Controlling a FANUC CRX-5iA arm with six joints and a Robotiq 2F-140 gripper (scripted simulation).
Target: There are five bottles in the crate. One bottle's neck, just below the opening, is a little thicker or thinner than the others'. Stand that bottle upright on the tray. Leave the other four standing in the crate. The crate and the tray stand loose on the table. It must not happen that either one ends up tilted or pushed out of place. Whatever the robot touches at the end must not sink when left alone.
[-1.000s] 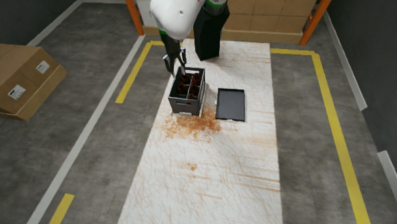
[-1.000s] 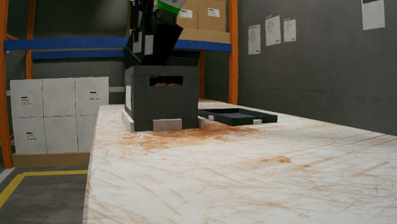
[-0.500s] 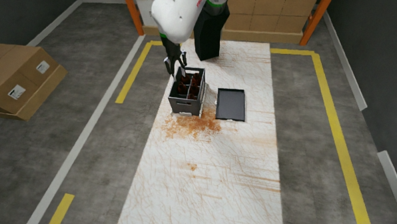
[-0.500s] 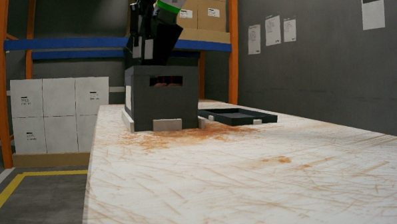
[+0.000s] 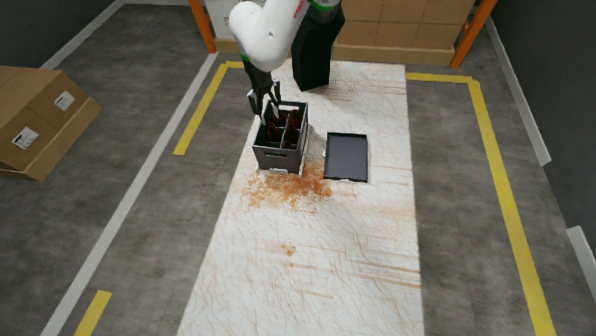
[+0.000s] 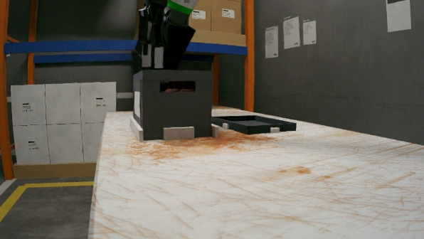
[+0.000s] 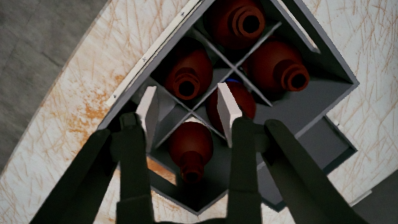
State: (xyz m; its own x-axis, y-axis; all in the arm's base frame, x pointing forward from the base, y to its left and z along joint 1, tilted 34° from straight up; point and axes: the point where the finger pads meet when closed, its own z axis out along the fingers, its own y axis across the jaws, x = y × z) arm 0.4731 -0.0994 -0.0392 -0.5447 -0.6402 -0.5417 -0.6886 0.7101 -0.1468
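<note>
The grey crate lies 14 cm below my hand, 4 cm to the left of it and 1 cm behind it. Round my hand: dark tray: 33 cm to the left, 21 cm below, 3 cm behind.
</note>
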